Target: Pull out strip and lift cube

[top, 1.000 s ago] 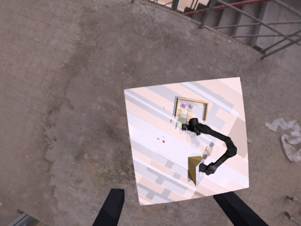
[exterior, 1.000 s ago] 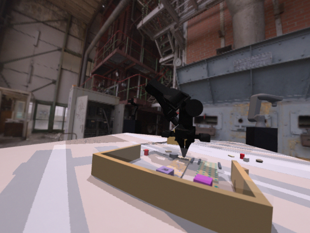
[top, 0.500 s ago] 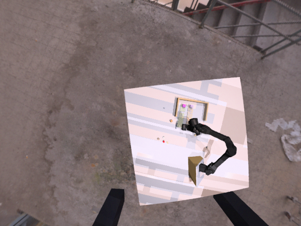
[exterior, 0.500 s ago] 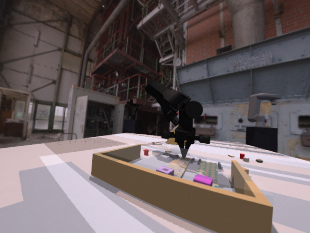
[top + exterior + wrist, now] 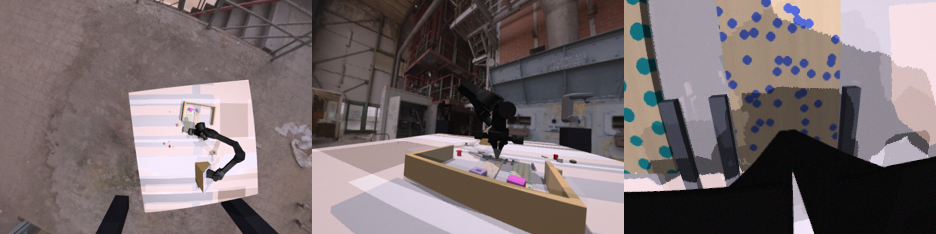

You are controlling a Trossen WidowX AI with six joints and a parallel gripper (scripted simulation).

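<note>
My gripper tip is now 100 mm short of the strip and 10 mm to the left of it.
</note>
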